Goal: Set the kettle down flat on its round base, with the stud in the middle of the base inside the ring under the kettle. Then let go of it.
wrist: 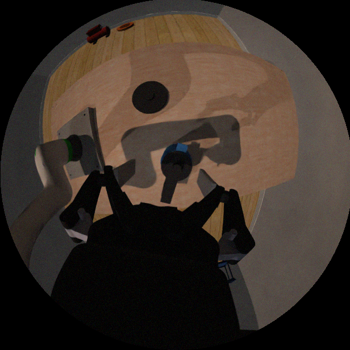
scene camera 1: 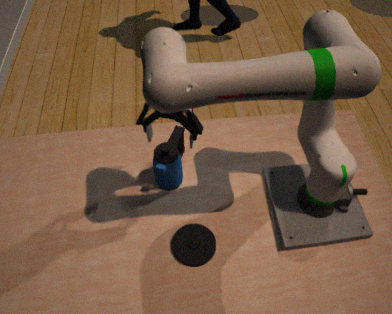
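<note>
A blue kettle point(scene camera 1: 168, 173) point(wrist: 181, 148) with a black lid and a black handle point(scene camera 1: 176, 140) point(wrist: 168, 188) stands upright on the table. Its underside and ring are hidden. The round black base point(scene camera 1: 193, 244) point(wrist: 150, 97) lies flat on the table, apart from the kettle, nearer the front edge in the scene view. A small stud shows at its middle. My gripper point(scene camera 1: 170, 141) point(wrist: 166, 170) is open, with its fingers wide apart. It is above and behind the kettle in the scene view, near the top of the handle, and holds nothing.
The wooden table point(scene camera 1: 40, 175) point(wrist: 215, 65) carries the arm's grey mounting plate point(scene camera 1: 280, 220) point(wrist: 91, 120) at its right in the scene view. The arm reaches across above the table and casts shadows around the kettle. A person's legs point(scene camera 1: 220, 15) show on the floor behind the table.
</note>
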